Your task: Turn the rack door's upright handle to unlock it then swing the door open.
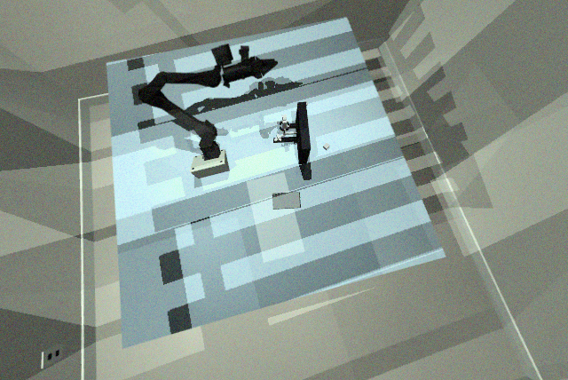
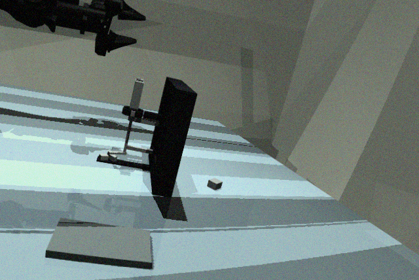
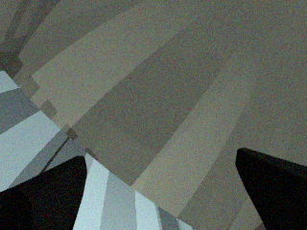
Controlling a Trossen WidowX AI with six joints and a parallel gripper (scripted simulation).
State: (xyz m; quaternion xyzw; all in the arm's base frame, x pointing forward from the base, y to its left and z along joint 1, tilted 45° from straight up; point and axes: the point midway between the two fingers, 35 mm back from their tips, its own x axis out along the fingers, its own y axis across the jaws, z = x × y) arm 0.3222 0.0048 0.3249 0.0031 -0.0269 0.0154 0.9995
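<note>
The upright handle is 20 mm behind my gripper tip, 190 mm to the right of it and 170 mm below it. From my gripper tip the other things lie so: flat grey slab: 70 mm behind, 500 mm to the right, 280 mm below; then small grey cube: 170 mm ahead, 290 mm to the right, 280 mm below.
</note>
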